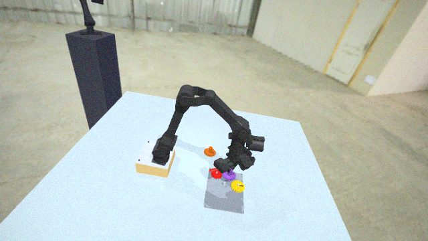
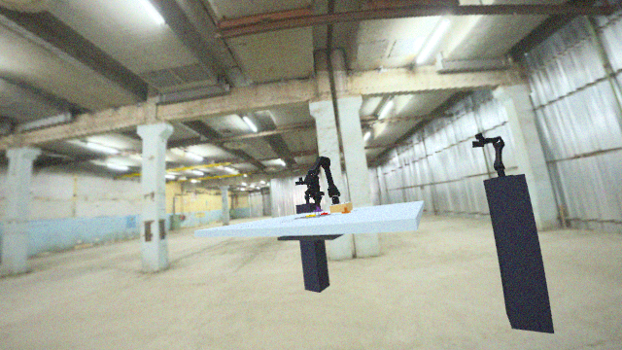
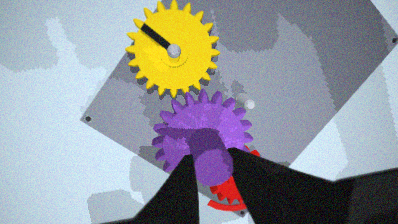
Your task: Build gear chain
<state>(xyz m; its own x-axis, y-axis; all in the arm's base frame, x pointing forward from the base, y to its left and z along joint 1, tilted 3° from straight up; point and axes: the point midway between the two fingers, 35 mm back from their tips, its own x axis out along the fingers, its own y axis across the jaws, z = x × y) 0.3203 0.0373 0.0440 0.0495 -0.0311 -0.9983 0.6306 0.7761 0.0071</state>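
Now: gripper tip 6 cm past the red gear, 5 cm above it and 1 cm to the right of it. The rest, counted from my gripper tip: orange gear: 15 cm to the left, 12 cm behind, 5 cm below; purple gear: 1 cm below; yellow gear: 5 cm below, 5 cm ahead, 3 cm to the right.
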